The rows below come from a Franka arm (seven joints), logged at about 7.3 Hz.
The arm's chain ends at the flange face. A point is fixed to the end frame.
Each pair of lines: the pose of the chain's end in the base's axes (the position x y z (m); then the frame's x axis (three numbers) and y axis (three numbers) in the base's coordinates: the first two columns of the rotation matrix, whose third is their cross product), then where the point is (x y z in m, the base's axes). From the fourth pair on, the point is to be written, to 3 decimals.
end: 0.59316 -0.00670 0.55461 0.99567 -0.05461 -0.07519 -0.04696 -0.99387 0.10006
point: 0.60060 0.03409 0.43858
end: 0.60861 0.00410 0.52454 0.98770 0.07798 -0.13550 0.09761 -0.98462 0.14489
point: 0.60371 0.03959 0.40665
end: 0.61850 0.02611 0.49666 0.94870 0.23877 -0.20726 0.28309 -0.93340 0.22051
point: 0.60125 0.04881 0.37679
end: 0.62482 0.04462 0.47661 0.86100 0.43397 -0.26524 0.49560 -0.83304 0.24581
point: 0.598 0.056 0.357
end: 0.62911 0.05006 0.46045 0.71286 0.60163 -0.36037 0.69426 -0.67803 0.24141
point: 0.592 0.047 0.343
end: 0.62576 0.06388 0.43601 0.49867 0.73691 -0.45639 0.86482 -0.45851 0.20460
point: 0.581 0.043 0.323
